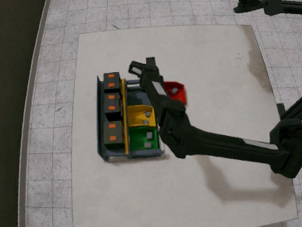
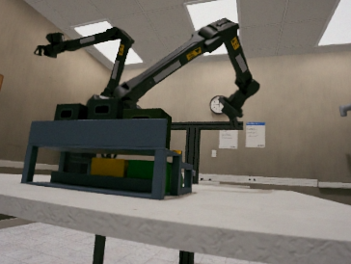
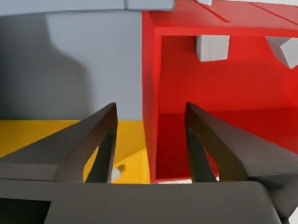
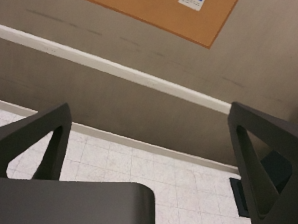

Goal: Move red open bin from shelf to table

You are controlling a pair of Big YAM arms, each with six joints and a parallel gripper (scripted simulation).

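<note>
Right now the red bin is 8 cm behind my left hand and 4 cm below it. From my left hand the other things lie so: green bin: 8 cm ahead, 23 cm to the left, 4 cm below; yellow bin: 8 cm ahead, 12 cm to the left, 4 cm below.
</note>
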